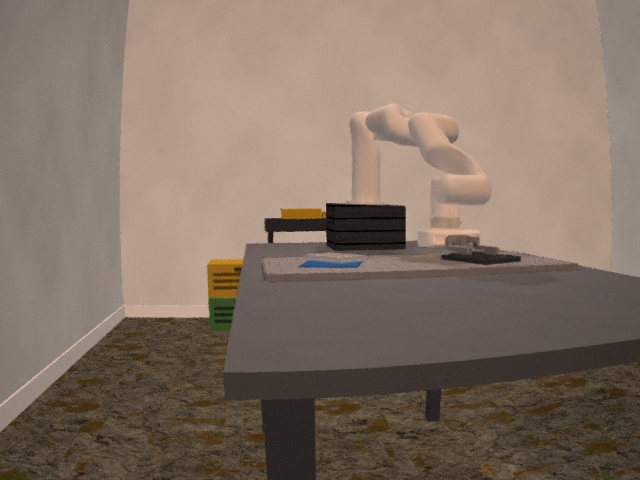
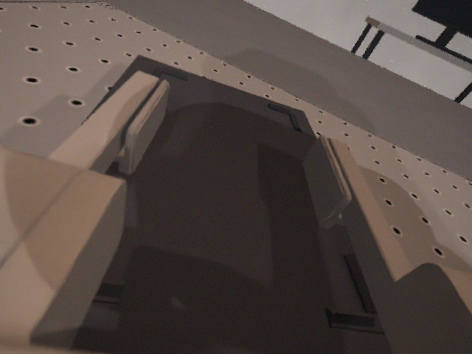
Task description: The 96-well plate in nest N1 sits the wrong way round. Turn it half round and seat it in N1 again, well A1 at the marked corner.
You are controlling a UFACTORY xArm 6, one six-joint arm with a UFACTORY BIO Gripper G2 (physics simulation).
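A flat black nest [image 1: 505, 258] [image 2: 225, 94] with low corner brackets lies on the pale perforated board. No 96-well plate can be made out in it, and I cannot read a nest label or a marked corner. My gripper [image 1: 476, 247] [image 2: 237, 155] is low over the nest, its two fingers parallel and shut to their narrowest spacing. A wide gap stays between the finger pads, with dark nest surface showing through it and no object held. The fingers and their shadows hide parts of the nest's sides.
The perforated board [image 1: 413, 272] [image 2: 52, 57] lies on the grey table [image 1: 413, 320]. A blue flat piece [image 1: 330, 264] lies at its left, with a pale flat shape [image 1: 336, 256] behind it. A black ribbed block [image 1: 366, 227] stands behind the board, below the arm's base.
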